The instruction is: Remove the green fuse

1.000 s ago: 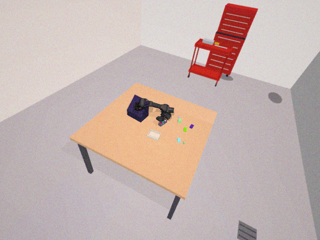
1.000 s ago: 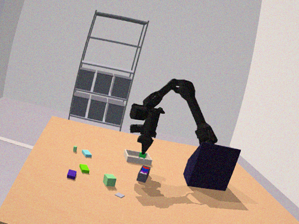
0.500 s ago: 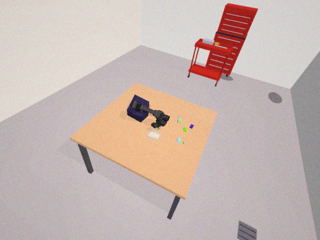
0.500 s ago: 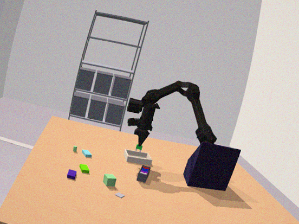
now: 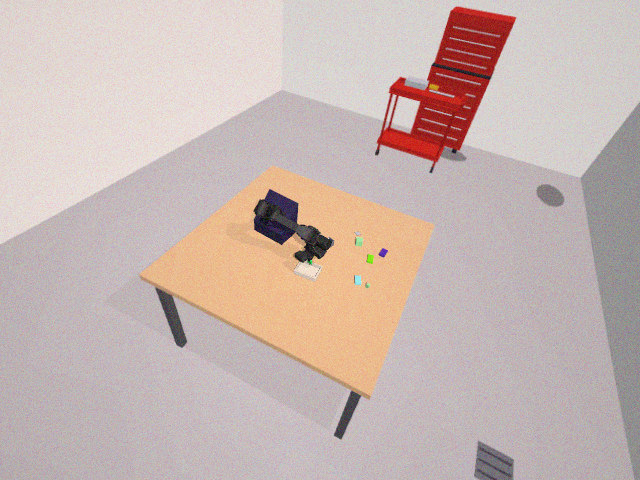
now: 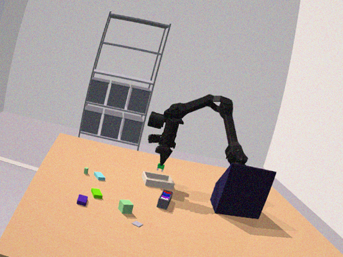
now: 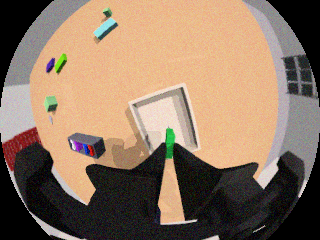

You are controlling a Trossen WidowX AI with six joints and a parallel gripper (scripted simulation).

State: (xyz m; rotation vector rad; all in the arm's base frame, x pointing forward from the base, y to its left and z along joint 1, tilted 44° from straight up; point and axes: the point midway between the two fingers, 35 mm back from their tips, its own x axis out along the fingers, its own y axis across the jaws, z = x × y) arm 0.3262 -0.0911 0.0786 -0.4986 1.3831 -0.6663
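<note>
Now: gripper tip 9 cm above the white tray. Also, from my gripper tip: green fuse 1 cm below; green cube 39 cm to the left, 10 cm ahead, 7 cm below; small grey plate 46 cm to the left, 9 cm below, 4 cm ahead.
</note>
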